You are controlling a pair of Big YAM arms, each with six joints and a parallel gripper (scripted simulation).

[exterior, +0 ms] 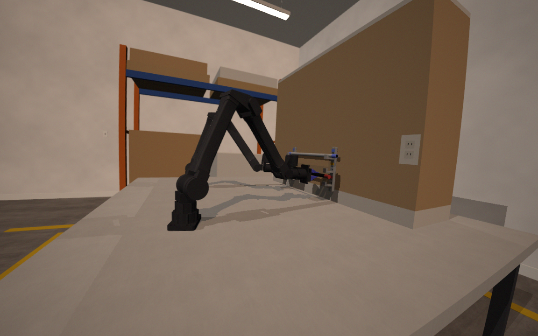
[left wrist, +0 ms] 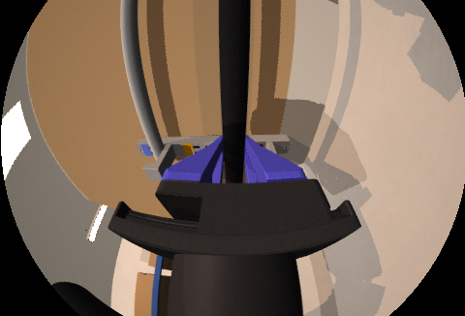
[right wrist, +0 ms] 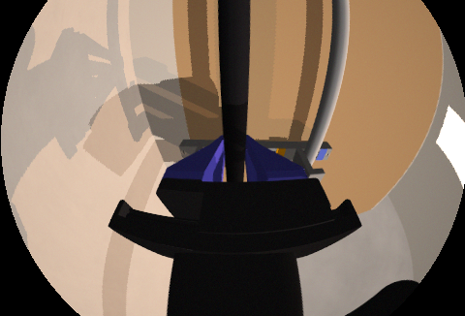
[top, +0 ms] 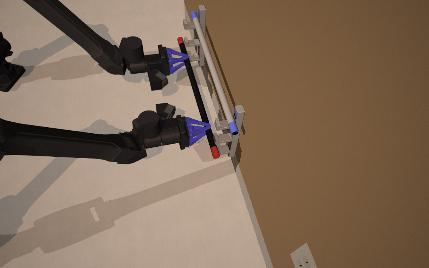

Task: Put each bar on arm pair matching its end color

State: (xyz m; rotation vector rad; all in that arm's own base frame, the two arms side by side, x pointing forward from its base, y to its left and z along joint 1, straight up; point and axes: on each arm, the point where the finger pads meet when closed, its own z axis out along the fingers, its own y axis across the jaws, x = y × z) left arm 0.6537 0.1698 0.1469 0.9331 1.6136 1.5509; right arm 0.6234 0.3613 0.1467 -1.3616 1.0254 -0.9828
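The grey skirting strip lies 110 mm to the left of my right hand, 110 mm below it and 70 mm ahead of it. Round my right hand: brown wall panel (300 mm above, 220 mm ahead, 120 mm to the left); then metal bar (150 mm to the left, 10 mm behind).
Now: the metal bar 1 cm ahead of my left hand and 15 cm to the right of it. From my left hand the other things lie so: grey skirting strip 9 cm ahead, 19 cm to the right, 11 cm below; brown wall panel 24 cm ahead, 18 cm to the right, 30 cm above.
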